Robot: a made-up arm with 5 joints. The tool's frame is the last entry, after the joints. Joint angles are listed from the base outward. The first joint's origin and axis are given. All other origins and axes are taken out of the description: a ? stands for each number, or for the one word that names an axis. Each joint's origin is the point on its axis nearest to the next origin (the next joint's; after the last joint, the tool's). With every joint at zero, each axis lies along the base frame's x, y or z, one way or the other. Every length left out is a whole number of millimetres.
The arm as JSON. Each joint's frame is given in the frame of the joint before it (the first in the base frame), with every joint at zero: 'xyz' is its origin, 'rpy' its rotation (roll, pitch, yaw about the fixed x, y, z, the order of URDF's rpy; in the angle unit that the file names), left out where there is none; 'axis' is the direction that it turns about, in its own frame. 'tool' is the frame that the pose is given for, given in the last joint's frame.
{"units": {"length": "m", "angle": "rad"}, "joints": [
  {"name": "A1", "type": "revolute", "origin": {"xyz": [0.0, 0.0, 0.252]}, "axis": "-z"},
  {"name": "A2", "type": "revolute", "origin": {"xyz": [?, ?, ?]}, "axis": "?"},
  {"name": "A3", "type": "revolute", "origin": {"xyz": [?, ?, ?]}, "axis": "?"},
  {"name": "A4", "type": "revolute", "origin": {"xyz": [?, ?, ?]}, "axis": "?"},
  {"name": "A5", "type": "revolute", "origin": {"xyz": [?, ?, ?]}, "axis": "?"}
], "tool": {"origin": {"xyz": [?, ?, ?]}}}
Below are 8 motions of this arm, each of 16 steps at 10 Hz.
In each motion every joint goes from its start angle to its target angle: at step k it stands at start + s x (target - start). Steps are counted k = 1, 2, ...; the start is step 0. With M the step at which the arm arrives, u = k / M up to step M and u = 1 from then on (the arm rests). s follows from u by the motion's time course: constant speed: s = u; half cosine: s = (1 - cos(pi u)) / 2; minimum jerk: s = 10 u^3 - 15 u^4 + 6 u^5.
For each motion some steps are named. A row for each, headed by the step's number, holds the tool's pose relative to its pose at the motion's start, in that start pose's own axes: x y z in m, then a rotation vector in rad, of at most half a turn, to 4 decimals.
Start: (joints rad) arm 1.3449 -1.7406 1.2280 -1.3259 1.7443
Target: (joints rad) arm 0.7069 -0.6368 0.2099 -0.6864 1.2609
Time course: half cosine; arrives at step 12
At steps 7, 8, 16:
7: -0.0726 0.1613 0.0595 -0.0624 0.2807 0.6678
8: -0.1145 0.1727 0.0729 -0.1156 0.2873 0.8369
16: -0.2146 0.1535 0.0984 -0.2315 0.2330 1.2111

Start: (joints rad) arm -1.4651 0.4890 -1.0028 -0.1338 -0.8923
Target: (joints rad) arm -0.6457 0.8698 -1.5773 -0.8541 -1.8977
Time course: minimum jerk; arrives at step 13
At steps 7, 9, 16:
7: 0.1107 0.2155 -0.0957 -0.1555 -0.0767 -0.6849
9: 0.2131 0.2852 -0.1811 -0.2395 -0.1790 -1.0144
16: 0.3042 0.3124 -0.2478 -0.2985 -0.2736 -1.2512

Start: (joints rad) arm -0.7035 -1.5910 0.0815 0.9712 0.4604
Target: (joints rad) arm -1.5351 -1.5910 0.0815 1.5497 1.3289
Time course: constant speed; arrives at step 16
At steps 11, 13, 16:
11: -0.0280 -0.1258 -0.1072 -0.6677 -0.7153 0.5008
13: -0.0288 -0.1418 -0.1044 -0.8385 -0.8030 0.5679
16: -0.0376 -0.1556 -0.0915 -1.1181 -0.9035 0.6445

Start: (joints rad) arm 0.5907 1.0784 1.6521 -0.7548 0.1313
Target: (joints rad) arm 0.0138 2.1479 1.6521 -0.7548 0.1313
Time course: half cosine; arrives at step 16
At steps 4, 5, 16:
4: 0.0184 0.0167 0.0384 -0.0684 0.1601 -0.0368
5: 0.0321 0.0277 0.0565 -0.1022 0.2423 -0.0607
16: 0.3095 0.1585 0.1163 -0.3492 1.0407 -0.4890

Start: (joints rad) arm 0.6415 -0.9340 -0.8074 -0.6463 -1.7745
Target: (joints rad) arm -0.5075 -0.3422 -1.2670 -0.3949 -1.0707
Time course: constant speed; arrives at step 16
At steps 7, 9, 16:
7: 0.1473 -0.2999 -0.3683 0.5612 -0.3943 0.6787
9: 0.2464 -0.3293 -0.4912 0.6865 -0.5511 0.8819
16: 0.7226 -0.1992 -0.7713 0.9669 -1.2416 1.5930

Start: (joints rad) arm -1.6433 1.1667 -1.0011 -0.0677 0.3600
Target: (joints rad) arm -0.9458 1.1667 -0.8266 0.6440 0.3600
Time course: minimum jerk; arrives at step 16
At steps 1, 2, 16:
1: 0.0002 0.0004 -0.0009 -0.0019 -0.0018 -0.0011
2: 0.0018 0.0027 -0.0065 -0.0137 -0.0130 -0.0077
16: 0.2023 -0.0621 -0.3814 -0.9813 -0.7812 -0.2921

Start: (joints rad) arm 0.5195 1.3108 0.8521 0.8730 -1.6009
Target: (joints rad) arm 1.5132 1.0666 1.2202 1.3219 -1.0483
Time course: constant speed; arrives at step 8
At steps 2, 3, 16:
2: 0.0107 0.0461 -0.0078 0.3054 -0.0535 -0.0798
3: 0.0195 0.0761 -0.0147 0.4461 -0.1047 -0.1284
16: 0.1472 0.2859 -0.0371 0.9389 -0.5623 -0.4792

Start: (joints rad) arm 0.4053 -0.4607 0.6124 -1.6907 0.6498
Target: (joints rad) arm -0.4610 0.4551 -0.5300 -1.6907 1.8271
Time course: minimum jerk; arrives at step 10
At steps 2, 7, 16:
2: -0.0173 -0.0279 -0.0162 -0.0840 0.0831 0.1103
7: -0.0027 -0.3378 -0.0326 -0.7387 1.7368 1.3047
16: 0.0161 -0.3797 -0.0498 -0.7166 2.2069 1.4062

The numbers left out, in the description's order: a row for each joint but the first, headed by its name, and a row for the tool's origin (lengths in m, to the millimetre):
A2: xyz -0.047 0.0 0.0, axis +x
A3: xyz 0.0 0.103 0.095, axis -z
A4: xyz -0.059 0.342 0.0, axis -y
A5: xyz 0.064 0.0 0.064, axis +z
tool: xyz -0.302 -0.001 0.0

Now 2 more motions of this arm.
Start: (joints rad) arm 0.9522 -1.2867 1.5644 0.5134 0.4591
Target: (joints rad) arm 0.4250 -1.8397 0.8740 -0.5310 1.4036
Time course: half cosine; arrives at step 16
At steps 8, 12, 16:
8: -0.0554 -0.2119 -0.0092 0.3608 -0.0414 0.7814
12: -0.0031 -0.2741 -0.0823 0.4544 -0.0823 1.3543
16: 0.0307 -0.2708 -0.1133 0.4607 -0.0801 1.5799

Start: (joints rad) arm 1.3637 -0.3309 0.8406 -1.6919 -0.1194
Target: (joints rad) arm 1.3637 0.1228 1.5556 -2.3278 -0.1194
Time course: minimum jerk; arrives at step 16
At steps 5, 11, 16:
5: -0.0165 -0.0302 0.0909 0.0957 0.1913 0.0726
11: 0.0635 -0.1914 0.3621 0.3865 0.8995 0.3738
16: 0.1199 -0.2401 0.4106 0.4591 1.1008 0.4696

